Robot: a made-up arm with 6 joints.
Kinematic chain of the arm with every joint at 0, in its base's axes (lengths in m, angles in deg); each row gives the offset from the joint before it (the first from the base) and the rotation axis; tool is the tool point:
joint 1: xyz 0 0 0.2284 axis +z
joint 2: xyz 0 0 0 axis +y
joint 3: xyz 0 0 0.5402 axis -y
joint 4: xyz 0 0 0 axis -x
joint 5: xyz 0.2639 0 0 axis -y
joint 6: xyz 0 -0.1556 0 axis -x
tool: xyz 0 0 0
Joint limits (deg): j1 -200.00..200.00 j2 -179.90..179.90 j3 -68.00..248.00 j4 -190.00..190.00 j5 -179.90..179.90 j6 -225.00..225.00
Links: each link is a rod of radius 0.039 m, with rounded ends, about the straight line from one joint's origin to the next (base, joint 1, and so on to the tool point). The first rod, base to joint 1, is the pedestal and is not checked.
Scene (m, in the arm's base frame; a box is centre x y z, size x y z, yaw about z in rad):
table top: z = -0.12
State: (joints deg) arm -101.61 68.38 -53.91 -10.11 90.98 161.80
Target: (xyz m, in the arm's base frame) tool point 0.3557 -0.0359 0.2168
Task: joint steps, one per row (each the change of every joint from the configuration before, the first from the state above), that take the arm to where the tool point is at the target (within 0.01 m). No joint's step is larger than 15 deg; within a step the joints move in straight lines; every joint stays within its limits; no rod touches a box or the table.
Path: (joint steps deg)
1: 14.73 -0.12 1.32 -2.55 0.00 0.00
2: 14.74 -0.11 1.33 -2.55 0.00 0.00
3: 14.73 -0.12 1.32 -2.55 0.00 0.00
4: 14.73 -0.11 1.32 -2.55 0.00 0.00
5: 14.74 -0.12 1.33 -2.56 0.00 0.00
6: 14.73 -0.11 1.32 -2.55 0.00 0.00
7: 14.73 -0.12 1.33 -2.55 0.00 0.00
8: 14.74 -0.11 1.32 -2.55 0.00 0.00

